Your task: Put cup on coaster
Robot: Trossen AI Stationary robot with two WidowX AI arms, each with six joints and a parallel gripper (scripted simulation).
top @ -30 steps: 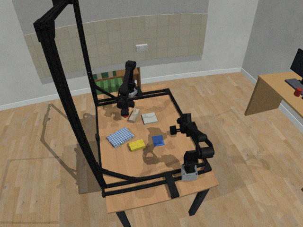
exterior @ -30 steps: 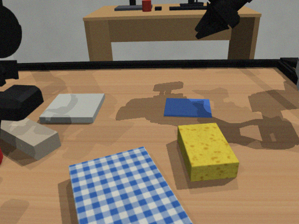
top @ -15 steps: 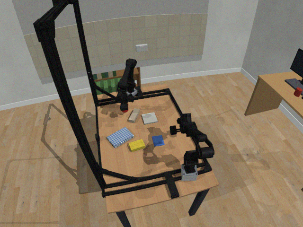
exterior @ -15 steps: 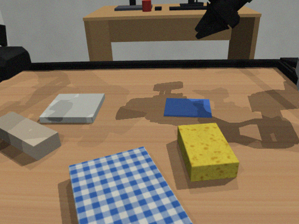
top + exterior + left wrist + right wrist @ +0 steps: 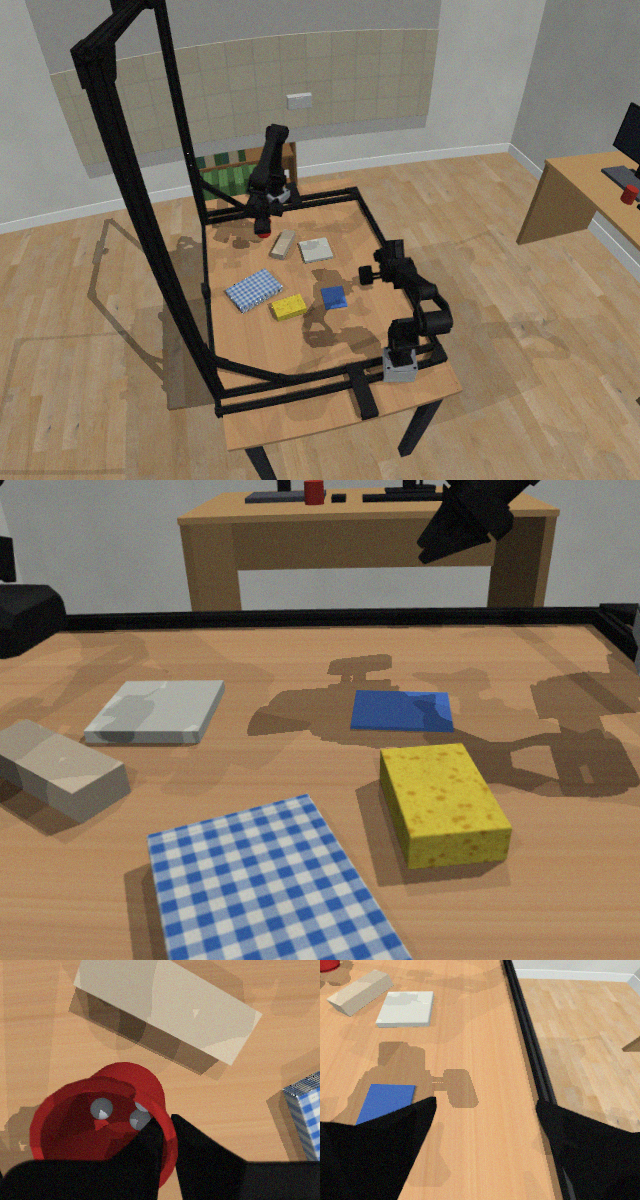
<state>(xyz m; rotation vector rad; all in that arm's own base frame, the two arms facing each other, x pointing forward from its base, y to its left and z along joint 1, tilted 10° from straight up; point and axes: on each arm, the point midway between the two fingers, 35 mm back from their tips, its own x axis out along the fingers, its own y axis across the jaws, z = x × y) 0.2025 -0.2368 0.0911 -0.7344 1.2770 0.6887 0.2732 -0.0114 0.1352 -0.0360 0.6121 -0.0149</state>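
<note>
My left hand is 40 mm above the red cup, 30 mm to the right of it and 10 mm short of it. The rest, counted from my left hand: beige block 110 mm below, 70 mm ahead, 30 mm to the right; blue flat coaster 360 mm to the right, 120 mm below, 120 mm ahead; grey-white slab 180 mm ahead, 120 mm below, 110 mm to the right.
</note>
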